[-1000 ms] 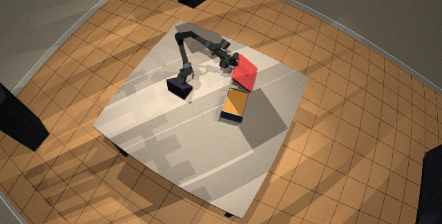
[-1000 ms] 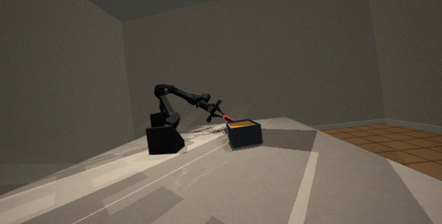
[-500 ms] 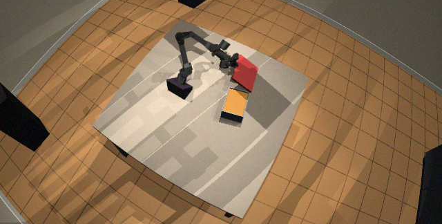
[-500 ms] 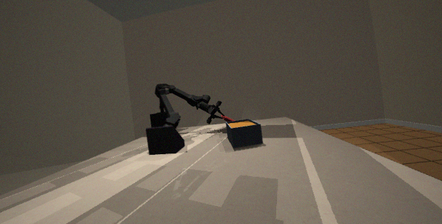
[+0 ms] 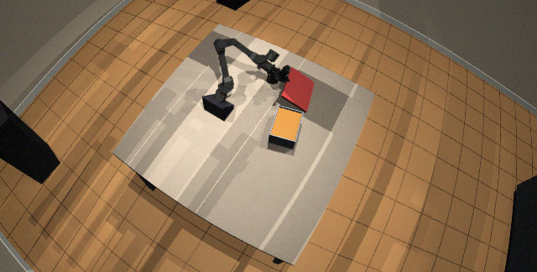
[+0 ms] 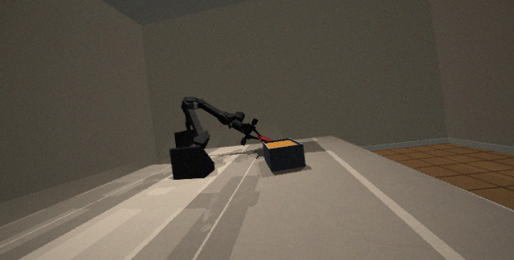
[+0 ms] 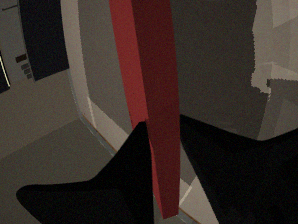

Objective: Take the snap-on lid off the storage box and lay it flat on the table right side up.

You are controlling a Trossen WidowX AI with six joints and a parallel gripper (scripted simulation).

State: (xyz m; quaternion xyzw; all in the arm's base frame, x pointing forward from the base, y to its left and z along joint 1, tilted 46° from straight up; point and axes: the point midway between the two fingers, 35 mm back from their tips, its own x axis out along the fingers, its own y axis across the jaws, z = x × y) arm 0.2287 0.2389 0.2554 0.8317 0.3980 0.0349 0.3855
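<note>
My gripper tip is now 70 mm short of the red lid, 20 mm to the right of it and 40 mm above it. Round my gripper tip: storage box (160 mm ahead, 250 mm to the right, 40 mm below).
</note>
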